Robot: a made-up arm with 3 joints. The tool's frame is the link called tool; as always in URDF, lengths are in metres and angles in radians. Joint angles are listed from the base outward. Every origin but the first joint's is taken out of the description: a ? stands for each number. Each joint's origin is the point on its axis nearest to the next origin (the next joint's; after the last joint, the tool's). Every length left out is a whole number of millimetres.
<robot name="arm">
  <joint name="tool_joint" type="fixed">
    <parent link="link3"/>
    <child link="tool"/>
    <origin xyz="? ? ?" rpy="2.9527 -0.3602 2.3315"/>
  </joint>
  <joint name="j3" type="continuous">
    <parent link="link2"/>
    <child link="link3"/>
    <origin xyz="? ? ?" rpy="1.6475 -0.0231 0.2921"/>
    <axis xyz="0 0 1"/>
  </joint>
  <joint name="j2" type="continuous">
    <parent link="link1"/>
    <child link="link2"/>
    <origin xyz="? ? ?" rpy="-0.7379 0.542 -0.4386"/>
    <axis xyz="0 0 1"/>
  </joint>
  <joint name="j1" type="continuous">
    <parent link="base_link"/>
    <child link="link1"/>
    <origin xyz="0.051 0.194 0.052" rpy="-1.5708 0 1.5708"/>
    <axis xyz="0 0 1"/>
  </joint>
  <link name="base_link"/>
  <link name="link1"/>
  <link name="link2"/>
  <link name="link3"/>
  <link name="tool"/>
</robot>
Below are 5 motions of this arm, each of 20 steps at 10 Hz.
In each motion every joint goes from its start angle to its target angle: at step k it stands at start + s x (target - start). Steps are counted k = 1, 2, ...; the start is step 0. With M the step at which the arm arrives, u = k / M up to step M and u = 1 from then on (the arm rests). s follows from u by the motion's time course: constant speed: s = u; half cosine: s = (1 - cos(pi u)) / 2; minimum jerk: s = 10 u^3 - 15 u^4 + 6 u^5.
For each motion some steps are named. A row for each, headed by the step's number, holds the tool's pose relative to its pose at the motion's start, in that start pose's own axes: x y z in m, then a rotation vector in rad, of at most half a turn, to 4 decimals.
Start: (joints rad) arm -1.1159 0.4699 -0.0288
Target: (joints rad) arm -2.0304 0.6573 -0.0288
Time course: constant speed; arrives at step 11
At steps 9, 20:
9: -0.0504 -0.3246 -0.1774 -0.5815 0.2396 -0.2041
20: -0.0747 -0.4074 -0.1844 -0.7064 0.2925 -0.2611

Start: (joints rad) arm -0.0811 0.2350 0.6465
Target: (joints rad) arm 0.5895 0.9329 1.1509
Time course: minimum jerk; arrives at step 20
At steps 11, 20:
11: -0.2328 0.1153 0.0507 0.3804 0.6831 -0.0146
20: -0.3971 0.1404 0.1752 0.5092 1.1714 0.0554

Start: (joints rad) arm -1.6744 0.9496 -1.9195
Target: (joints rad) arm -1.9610 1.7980 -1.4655
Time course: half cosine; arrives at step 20
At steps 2, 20:
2: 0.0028 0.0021 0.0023 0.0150 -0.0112 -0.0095
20: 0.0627 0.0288 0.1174 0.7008 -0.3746 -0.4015

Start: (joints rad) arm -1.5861 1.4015 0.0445
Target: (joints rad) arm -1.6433 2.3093 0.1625
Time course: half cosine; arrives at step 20
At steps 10, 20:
10: -0.1024 0.0946 -0.0294 0.2751 0.3201 0.1185
20: -0.2186 0.1715 0.0000 0.5379 0.6514 0.2354

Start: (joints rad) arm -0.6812 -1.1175 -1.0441
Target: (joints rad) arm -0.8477 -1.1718 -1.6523
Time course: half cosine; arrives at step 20
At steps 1, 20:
1: -0.0001 0.0005 -0.0001 -0.0025 -0.0005 0.0038
20: -0.0473 0.0687 -0.0359 -0.3990 -0.0391 0.6250

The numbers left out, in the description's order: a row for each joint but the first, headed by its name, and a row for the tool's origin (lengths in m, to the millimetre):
tool: -0.075 0.107 0
j3: 0.1 -0.326 0
j2: 0.24 0 0

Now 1 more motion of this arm.
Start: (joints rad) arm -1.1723 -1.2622 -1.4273
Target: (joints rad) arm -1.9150 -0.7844 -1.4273
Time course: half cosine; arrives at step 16
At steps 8, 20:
8: 0.0125 0.1170 -0.0020 -0.1340 -0.0624 0.2455
20: -0.0172 0.2343 -0.0499 -0.2367 -0.0675 0.5130

